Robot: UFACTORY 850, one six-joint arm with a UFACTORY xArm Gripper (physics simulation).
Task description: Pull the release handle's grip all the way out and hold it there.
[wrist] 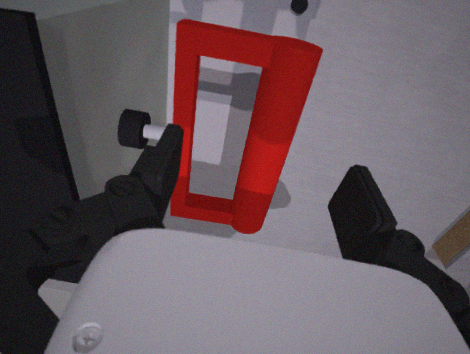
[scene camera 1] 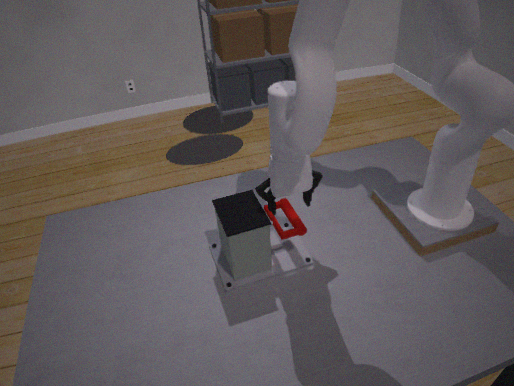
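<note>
The release handle (scene camera 1: pixel 296 217) (wrist: pixel 282 112) is a red rectangular frame with a thick rounded grip bar on its side away from the box. A short white stem (wrist: pixel 153 132) with a black collar (wrist: pixel 134 129) shows between frame and box. The grey-green box (scene camera 1: pixel 248 255) (wrist: pixel 107 65) has a black top and stands on a pale base plate (scene camera 1: pixel 219 264). My gripper (scene camera 1: pixel 291 208) (wrist: pixel 262 168) is open and empty, its fingers on either side of the handle. One fingertip overlaps the frame's box-side bar in view; the other is out past the grip bar. Contact cannot be told.
The grey mat (scene camera 1: pixel 125 300) lies under the box and plate. My arm's base stands on a wood-edged board (scene camera 1: pixel 395 216) at the right. A shelf rack (scene camera 1: pixel 204 50) with brown boxes (scene camera 1: pixel 238 36) and grey bins (scene camera 1: pixel 233 90) stands at the back wall.
</note>
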